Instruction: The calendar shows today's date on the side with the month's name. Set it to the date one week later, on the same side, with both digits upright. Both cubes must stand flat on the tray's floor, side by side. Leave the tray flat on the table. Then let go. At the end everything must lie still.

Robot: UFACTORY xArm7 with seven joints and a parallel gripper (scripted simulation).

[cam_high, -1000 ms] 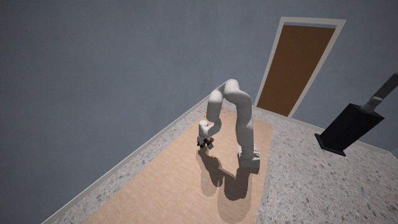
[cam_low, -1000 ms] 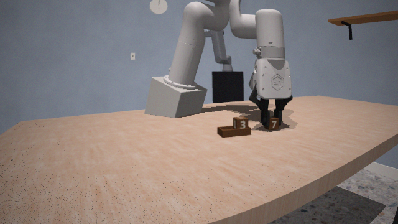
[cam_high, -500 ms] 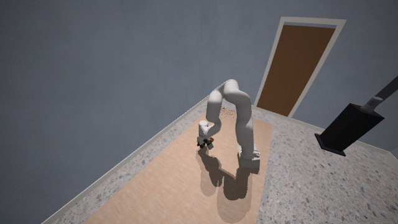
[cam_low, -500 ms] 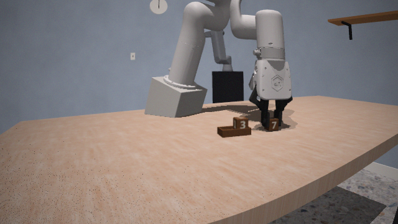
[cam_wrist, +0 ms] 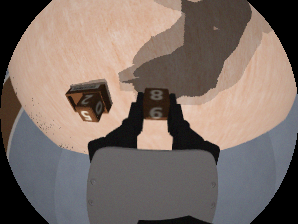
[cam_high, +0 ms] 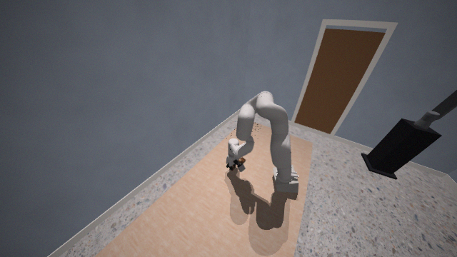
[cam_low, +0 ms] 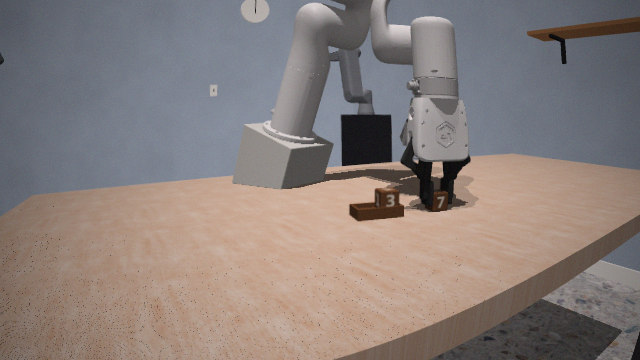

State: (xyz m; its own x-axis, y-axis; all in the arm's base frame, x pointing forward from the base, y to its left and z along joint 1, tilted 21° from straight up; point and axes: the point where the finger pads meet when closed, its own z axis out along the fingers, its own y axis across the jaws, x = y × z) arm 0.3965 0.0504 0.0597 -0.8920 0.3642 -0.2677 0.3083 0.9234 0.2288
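The cube lies 1 cm below my hand. Round my hand: brown wooden tray 4 cm behind, 10 cm to the right, 2 cm below.
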